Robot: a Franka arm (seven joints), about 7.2 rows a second.
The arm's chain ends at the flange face. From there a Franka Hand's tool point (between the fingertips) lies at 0.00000 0.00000 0.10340 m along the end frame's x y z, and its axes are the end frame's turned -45 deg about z.
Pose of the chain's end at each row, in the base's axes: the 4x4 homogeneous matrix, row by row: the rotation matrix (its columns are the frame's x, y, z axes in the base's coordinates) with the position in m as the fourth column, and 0 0 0 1 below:
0.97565 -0.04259 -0.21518 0.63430; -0.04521 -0.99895 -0.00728 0.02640; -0.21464 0.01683 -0.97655 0.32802; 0 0 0 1
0.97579 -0.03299 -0.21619 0.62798; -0.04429 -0.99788 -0.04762 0.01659; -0.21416 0.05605 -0.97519 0.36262; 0 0 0 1
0.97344 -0.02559 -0.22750 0.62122; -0.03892 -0.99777 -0.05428 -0.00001; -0.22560 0.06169 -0.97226 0.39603; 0 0 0 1
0.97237 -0.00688 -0.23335 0.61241; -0.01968 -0.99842 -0.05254 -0.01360; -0.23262 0.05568 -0.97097 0.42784; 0 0 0 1
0.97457 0.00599 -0.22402 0.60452; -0.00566 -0.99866 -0.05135 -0.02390; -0.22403 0.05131 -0.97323 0.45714; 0 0 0 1
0.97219 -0.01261 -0.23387 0.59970; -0.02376 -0.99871 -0.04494 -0.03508; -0.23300 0.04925 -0.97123 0.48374; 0 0 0 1
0.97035 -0.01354 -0.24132 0.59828; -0.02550 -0.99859 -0.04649 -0.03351; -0.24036 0.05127 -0.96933 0.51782; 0 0 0 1
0.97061 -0.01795 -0.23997 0.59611; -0.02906 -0.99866 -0.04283 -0.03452; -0.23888 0.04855 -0.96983 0.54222; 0 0 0 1
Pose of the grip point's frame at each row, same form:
0.72000 0.65977 -0.21518 0.61205; 0.67440 -0.73833 -0.00728 0.02565; -0.16367 -0.13987 -0.97655 0.22704; 0 0 0 1
0.71332 0.66666 -0.21619 0.60563; 0.67429 -0.73693 -0.04762 0.01167; -0.19107 -0.11180 -0.97519 0.26179; 0 0 0 1
0.70642 0.67023 -0.22750 0.59770; 0.67801 -0.73305 -0.05428 -0.00562; -0.20314 -0.11590 -0.97226 0.29550; 0 0 0 1
0.69243 0.68270 -0.23335 0.58828; 0.69207 -0.71991 -0.05254 -0.01903; -0.20386 -0.12512 -0.97097 0.32744; 0 0 0 1
0.68489 0.69336 -0.22402 0.58136; 0.70216 -0.71016 -0.05135 -0.02921; -0.19469 -0.12213 -0.97323 0.35651; 0 0 0 1
0.69636 0.67853 -0.23387 0.57552; 0.68939 -0.72300 -0.04494 -0.03973; -0.19958 -0.12993 -0.97123 0.38331; 0 0 0 1
0.69572 0.67657 -0.24132 0.57333; 0.68808 -0.72414 -0.04649 -0.03832; -0.20621 -0.13371 -0.96933 0.41759; 0 0 0 1
0.69902 0.67363 -0.23997 0.57130; 0.68561 -0.72671 -0.04283 -0.03895; -0.20324 -0.13458 -0.96983 0.44194; 0 0 0 1

